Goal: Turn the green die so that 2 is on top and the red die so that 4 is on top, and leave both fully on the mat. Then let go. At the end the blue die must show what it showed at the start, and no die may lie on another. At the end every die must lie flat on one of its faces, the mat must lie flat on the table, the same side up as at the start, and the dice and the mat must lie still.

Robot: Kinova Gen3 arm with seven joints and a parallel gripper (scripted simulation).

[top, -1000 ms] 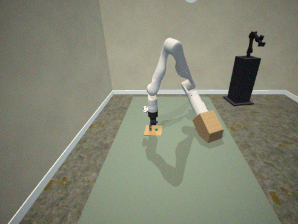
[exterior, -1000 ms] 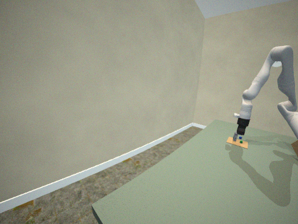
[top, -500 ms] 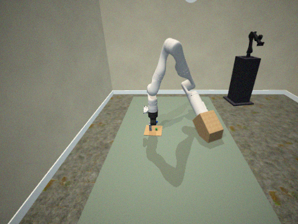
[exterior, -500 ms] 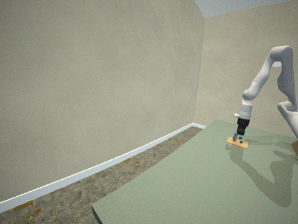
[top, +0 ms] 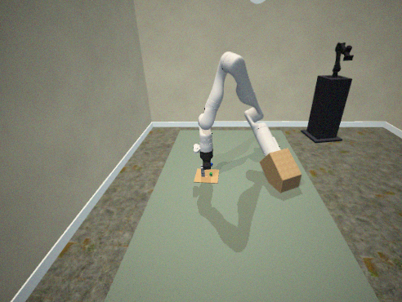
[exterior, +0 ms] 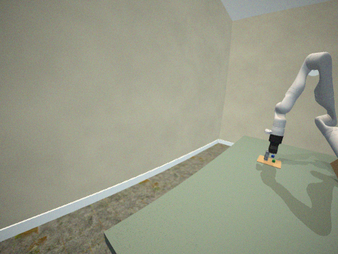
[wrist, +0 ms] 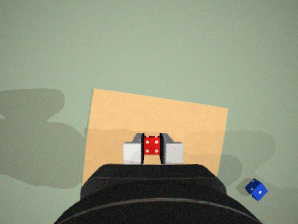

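Now: hand 10 mm above the red die. From my hand the other things lie so: tan mat (20 mm behind, 20 mm below); blue die (60 mm behind, 110 mm to the right, 20 mm below); green die (50 mm behind, 10 mm below).
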